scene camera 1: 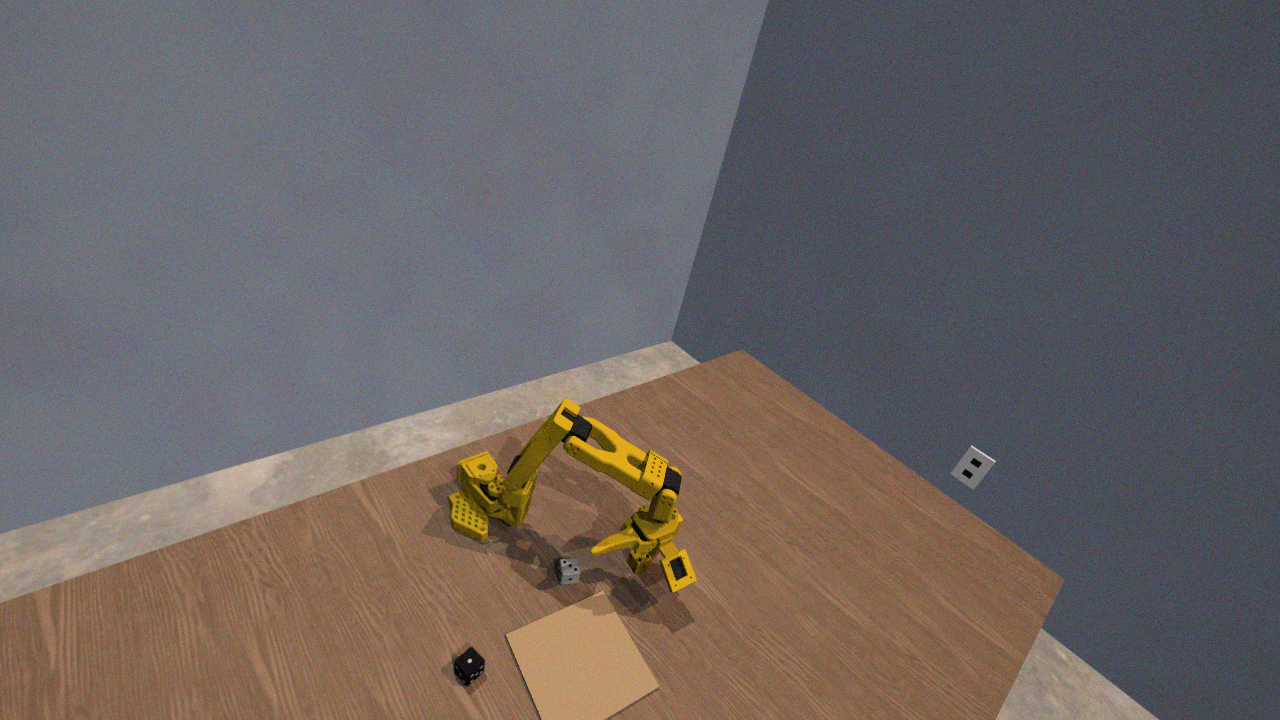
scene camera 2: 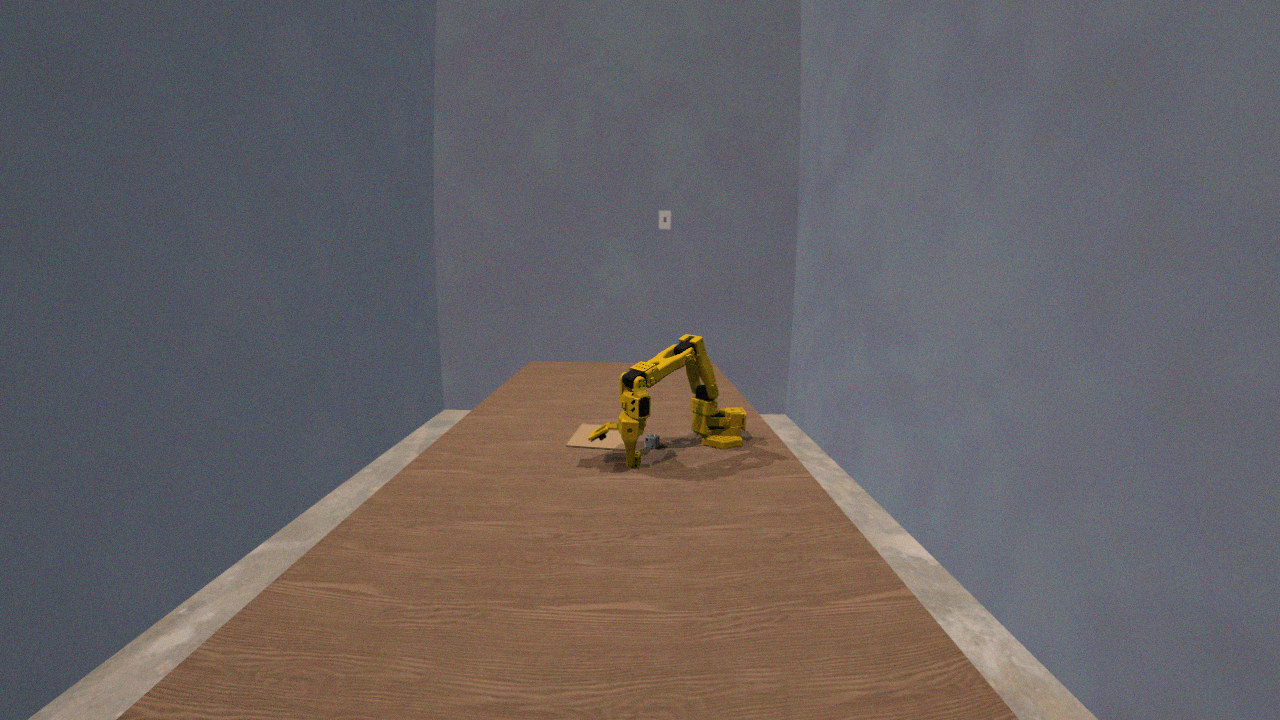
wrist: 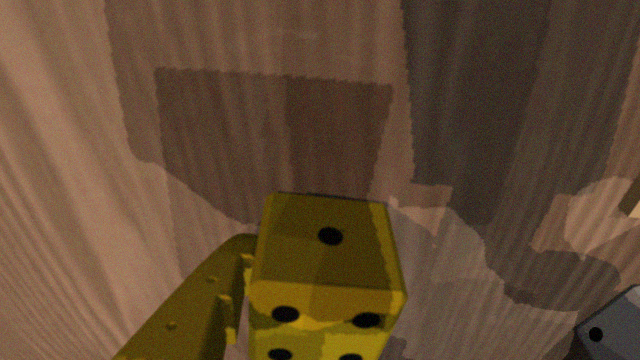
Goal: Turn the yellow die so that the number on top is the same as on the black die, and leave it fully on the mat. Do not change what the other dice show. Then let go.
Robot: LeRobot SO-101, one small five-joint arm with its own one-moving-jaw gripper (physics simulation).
In view: a tan mat (scene camera 2: pixel 613 441) and a yellow die (wrist: pixel 326 271).
